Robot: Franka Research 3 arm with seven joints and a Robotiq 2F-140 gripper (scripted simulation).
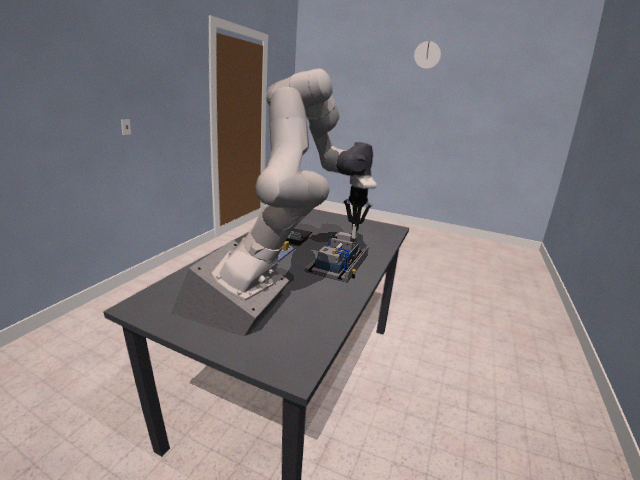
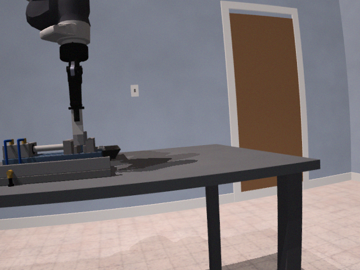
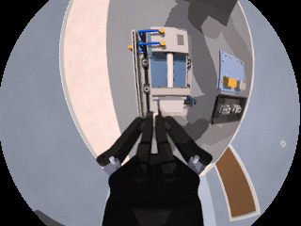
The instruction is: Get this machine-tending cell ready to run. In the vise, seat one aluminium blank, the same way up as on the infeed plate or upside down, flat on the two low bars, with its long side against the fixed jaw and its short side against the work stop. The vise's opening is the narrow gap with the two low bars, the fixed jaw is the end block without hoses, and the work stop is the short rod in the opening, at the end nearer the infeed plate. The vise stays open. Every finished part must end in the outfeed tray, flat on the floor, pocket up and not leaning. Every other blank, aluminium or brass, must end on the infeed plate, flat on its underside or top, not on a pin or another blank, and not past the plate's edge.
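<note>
My gripper is now 9 cm to the right of the work stop and 5 cm above it. Round my hand: vise guard rail 8 cm behind, 4 cm to the right, 11 cm below; then vise 7 cm behind, 5 cm to the left, 10 cm below; then brass blank 5 cm behind, 33 cm to the left, 12 cm below.
</note>
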